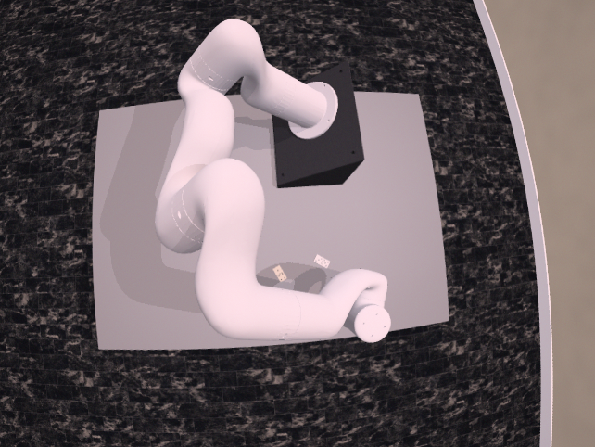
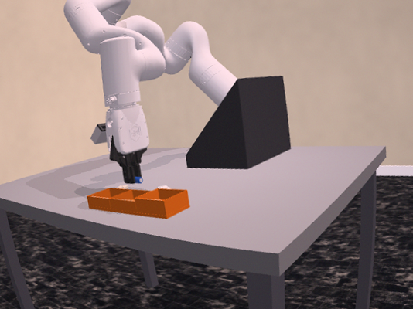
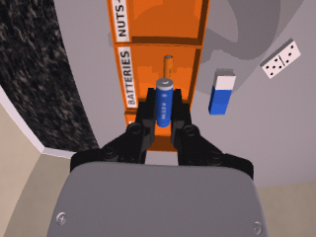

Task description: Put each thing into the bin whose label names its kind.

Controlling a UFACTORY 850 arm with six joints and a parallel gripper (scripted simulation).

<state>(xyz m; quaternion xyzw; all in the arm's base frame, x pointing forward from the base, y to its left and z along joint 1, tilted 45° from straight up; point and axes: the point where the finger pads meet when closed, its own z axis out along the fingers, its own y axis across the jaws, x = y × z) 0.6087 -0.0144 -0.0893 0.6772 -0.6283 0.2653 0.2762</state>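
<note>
The blue battery lies 2 cm below my hand. The rest, counted from my hand: blue-and-white block: 8 cm below, 8 cm behind, 2 cm to the left; then orange battery: 7 cm below; then orange three-compartment bin: 6 cm below, 1 cm ahead.
</note>
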